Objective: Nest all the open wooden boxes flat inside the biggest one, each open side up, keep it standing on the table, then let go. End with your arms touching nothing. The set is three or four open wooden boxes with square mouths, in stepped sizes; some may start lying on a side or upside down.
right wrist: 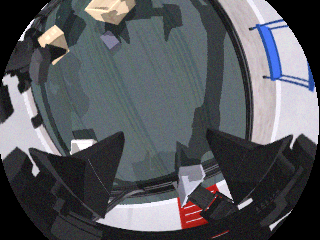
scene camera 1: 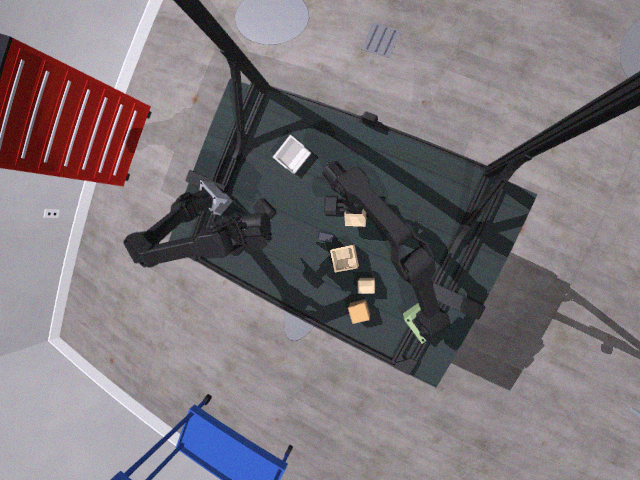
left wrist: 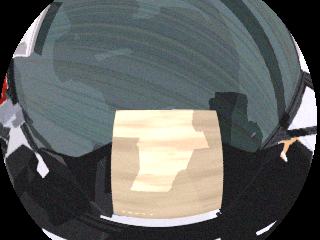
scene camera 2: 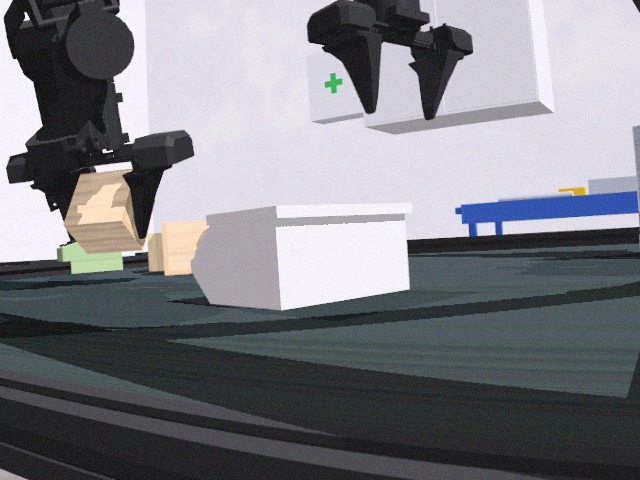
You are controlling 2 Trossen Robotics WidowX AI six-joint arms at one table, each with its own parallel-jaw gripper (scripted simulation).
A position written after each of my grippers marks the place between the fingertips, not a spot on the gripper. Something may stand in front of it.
Observation:
In view: my left gripper (scene camera 2: pixel 113 240), my right gripper (scene camera 2: pixel 401 116) and a white bin (scene camera 2: pixel 280 257).
The white bin also shows in scene camera 1 (scene camera 1: pixel 290 153). My left gripper shows as well in the left wrist view (left wrist: pixel 164 138). My right gripper is seen too in the right wrist view (right wrist: pixel 166 134).

